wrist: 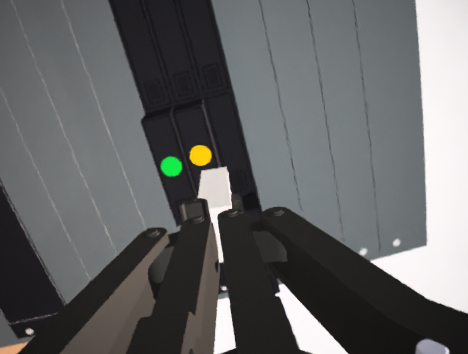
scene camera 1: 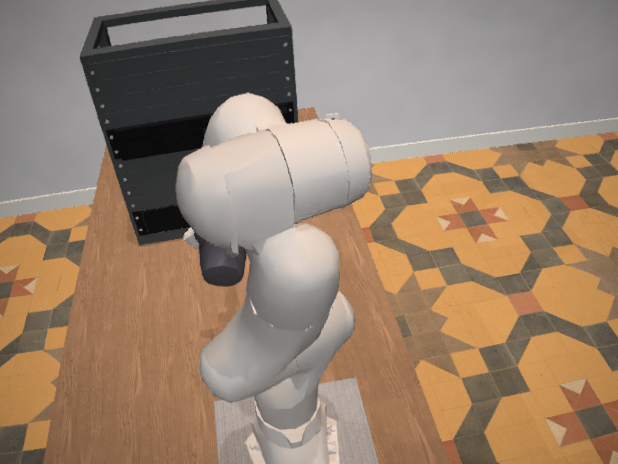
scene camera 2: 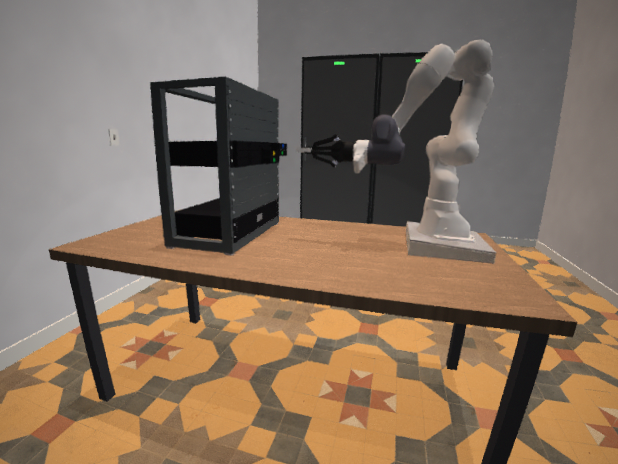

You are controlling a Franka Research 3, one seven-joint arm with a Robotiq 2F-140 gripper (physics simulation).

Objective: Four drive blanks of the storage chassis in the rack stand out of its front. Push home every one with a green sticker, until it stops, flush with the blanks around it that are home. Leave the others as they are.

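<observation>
The black storage chassis (scene camera 1: 160,137) (scene camera 2: 250,152) (wrist: 162,40) sits in the rack (scene camera 1: 187,38) (scene camera 2: 225,200). In the wrist view, a blank with a green sticker (wrist: 171,166) and a blank with a yellow sticker (wrist: 200,155) stand out side by side, with a step at their upper ends. In scene camera 2, blanks with blue and green stickers (scene camera 2: 283,149) stand out at the far end, beyond a yellow and a green sticker. My gripper (scene camera 2: 304,150) (wrist: 217,189) is shut and empty, its pale tips a short gap in front of the chassis. The fingers hide part of the chassis in the wrist view; the arm hides the gripper in scene camera 1.
Grey filler panels (scene camera 1: 165,90) (scene camera 2: 252,120) (wrist: 325,100) lie above and below the chassis. Another black unit (scene camera 1: 160,220) (scene camera 2: 255,220) (wrist: 25,260) sits low in the rack. The rack stands on the wooden table (scene camera 1: 140,310) (scene camera 2: 325,270). Dark cabinets (scene camera 2: 340,100) stand behind.
</observation>
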